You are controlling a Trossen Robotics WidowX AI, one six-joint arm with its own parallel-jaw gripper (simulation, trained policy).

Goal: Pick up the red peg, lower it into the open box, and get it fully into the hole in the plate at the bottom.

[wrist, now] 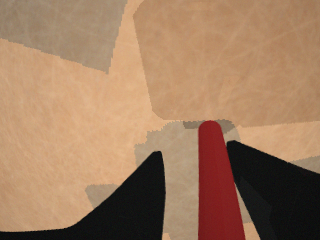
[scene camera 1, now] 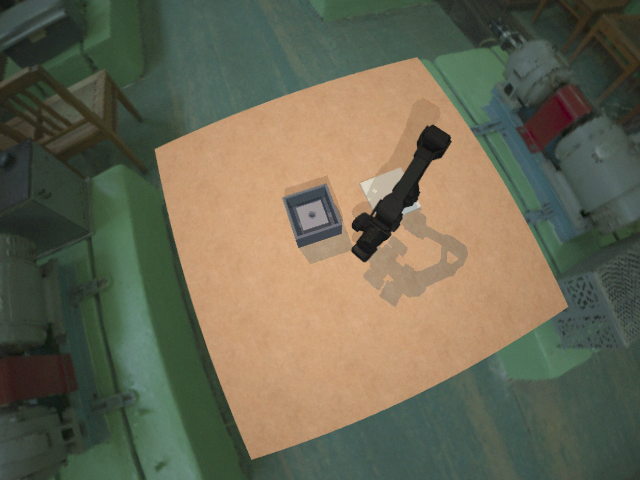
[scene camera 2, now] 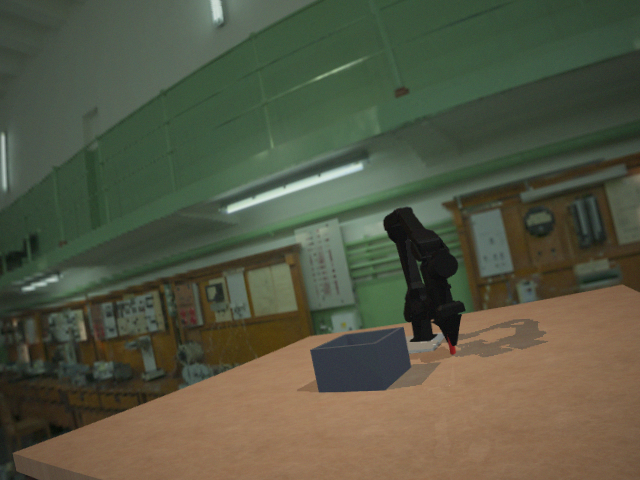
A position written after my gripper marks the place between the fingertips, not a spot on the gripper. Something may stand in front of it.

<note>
In view: my gripper [scene camera 2: 453, 345], a dark blue box [scene camera 2: 373, 360] and a grey plate [scene camera 1: 312, 216].
My gripper also shows in the wrist view [wrist: 194, 154]. The wrist view does not show the dark blue box: it is out of frame. The wrist view misses the grey plate: it is out of frame.
</note>
